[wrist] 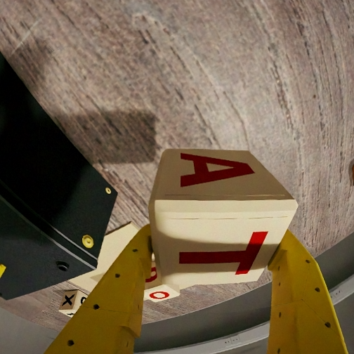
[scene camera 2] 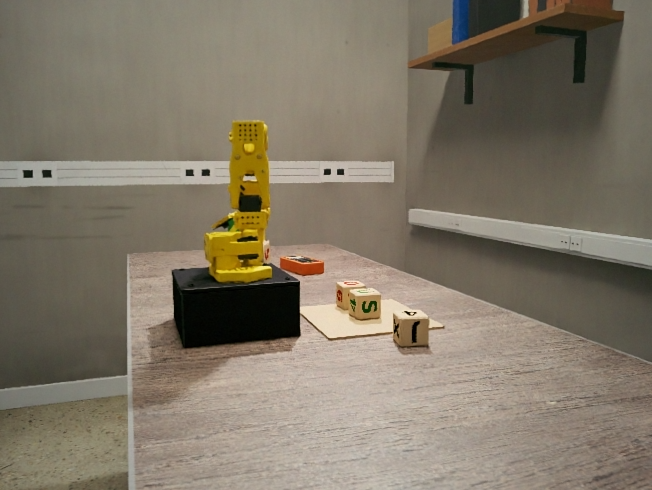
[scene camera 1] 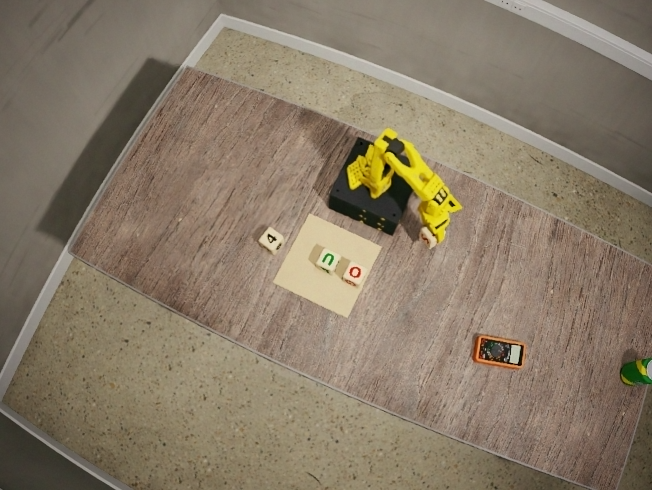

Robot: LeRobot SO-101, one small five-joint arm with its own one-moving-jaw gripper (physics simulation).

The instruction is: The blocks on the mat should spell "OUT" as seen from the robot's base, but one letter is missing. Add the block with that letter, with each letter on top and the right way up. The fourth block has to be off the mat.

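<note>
My gripper point(scene camera 1: 432, 237) point(wrist: 212, 240) is shut on a cream block point(scene camera 1: 425, 238) point(scene camera 2: 266, 252) point(wrist: 220, 215). The wrist view shows a red T on its near face and a red A on another; its shadow lies apart, so it hangs above the table. The mat point(scene camera 1: 297, 276) point(scene camera 2: 326, 327) bears the block with a red O point(scene camera 1: 354, 273) point(scene camera 2: 343, 296) point(wrist: 160, 293) and the block with a green U point(scene camera 1: 327, 260) point(scene camera 2: 364, 304), letters on top. From the base, O is left of U. The block with a black 4 on top point(scene camera 1: 270, 239) point(scene camera 2: 411, 329) point(wrist: 70, 301) sits off the mat, on U's side.
The black base point(scene camera 1: 347, 202) point(scene camera 2: 239, 313) point(wrist: 45, 200) stands close behind the mat. An orange multimeter point(scene camera 1: 499, 351) point(scene camera 2: 301, 265) lies further along the table. A green can point(scene camera 1: 636, 371) is near the table's far end. A wall shelf point(scene camera 2: 516, 36) hangs high.
</note>
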